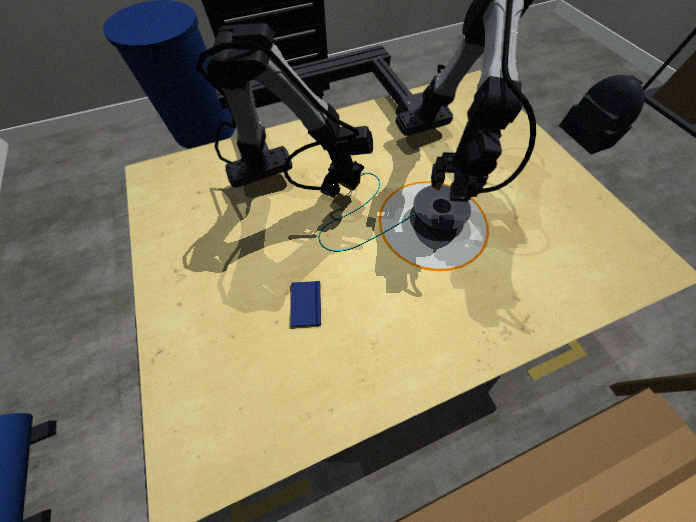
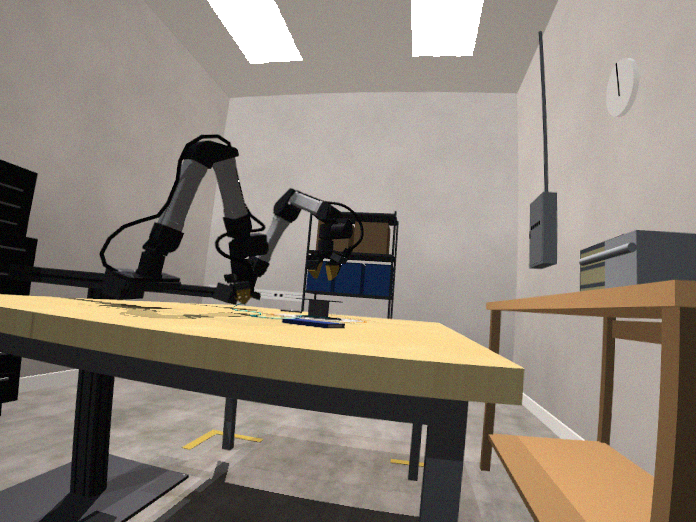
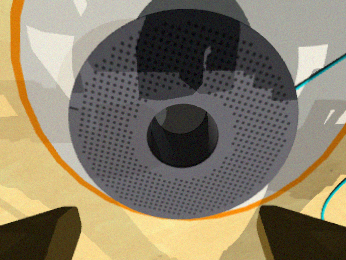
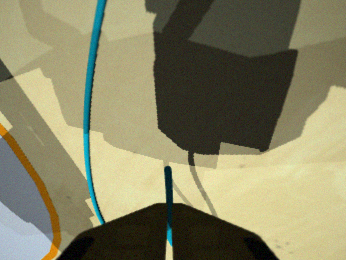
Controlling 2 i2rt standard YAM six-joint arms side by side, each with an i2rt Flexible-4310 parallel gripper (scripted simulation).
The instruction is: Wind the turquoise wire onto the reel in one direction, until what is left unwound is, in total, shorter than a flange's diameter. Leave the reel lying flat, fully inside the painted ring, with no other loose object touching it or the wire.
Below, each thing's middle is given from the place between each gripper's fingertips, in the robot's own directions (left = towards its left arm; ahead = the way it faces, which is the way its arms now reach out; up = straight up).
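Blue notebook (image 1: 305, 296): 11 cm ahead of my left hand (image 1: 452, 189), 48 cm to the right of it and 14 cm below it. With respect to the dark grey reel (image 1: 434, 207), my left hand is 1 cm past it, 1 cm to the left of it and 12 cm above it. Going by their middles, of the things named here the dark grey reel is the nearest to my left hand.
Blue notebook: 260 mm to the right of my right hand, 310 mm ahead of it, 30 mm below it. Dark grey reel: 190 mm ahead of my right hand, 210 mm to the left of it, 10 mm below it. Going by its middle, the blue notebook is nearer to my right hand than to my left hand.
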